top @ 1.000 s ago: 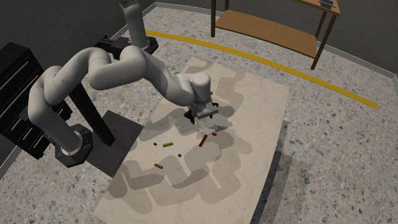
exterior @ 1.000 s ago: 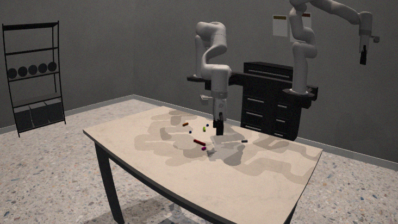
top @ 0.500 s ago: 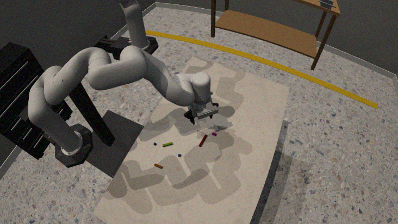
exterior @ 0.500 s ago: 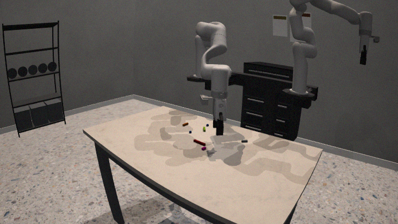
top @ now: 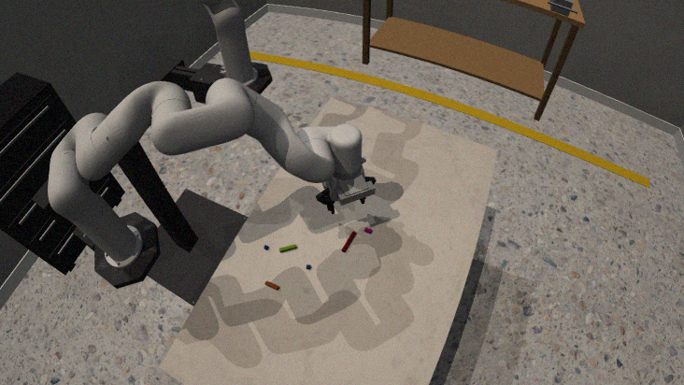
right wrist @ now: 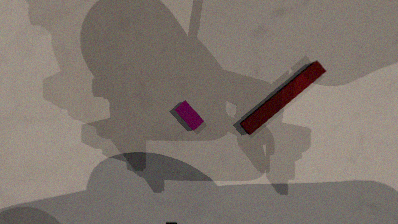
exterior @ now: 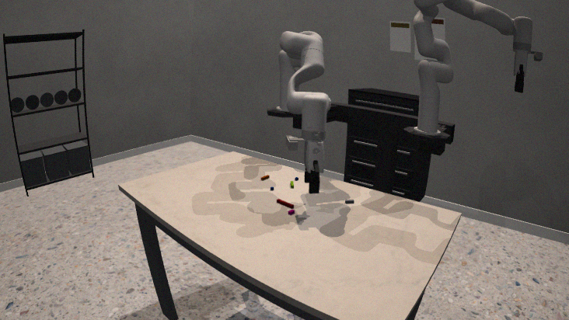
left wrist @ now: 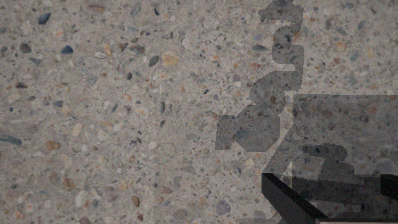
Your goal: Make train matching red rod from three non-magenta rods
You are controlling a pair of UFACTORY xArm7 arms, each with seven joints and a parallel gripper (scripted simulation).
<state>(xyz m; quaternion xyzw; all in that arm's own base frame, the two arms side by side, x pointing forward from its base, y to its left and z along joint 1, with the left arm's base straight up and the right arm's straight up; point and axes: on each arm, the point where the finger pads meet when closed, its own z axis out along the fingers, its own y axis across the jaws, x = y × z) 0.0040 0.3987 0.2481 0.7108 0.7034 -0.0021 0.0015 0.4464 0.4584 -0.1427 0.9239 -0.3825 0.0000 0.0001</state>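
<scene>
My right gripper is now 8 cm short of the magenta rod, 8 cm above it and 3 cm to the left of it. Round my right hand: lime rod 16 cm to the right, 13 cm behind, 8 cm below; red rod 8 cm to the right, 8 cm below, 3 cm ahead; grey rod 11 cm behind, 10 cm to the left, 8 cm below.
</scene>
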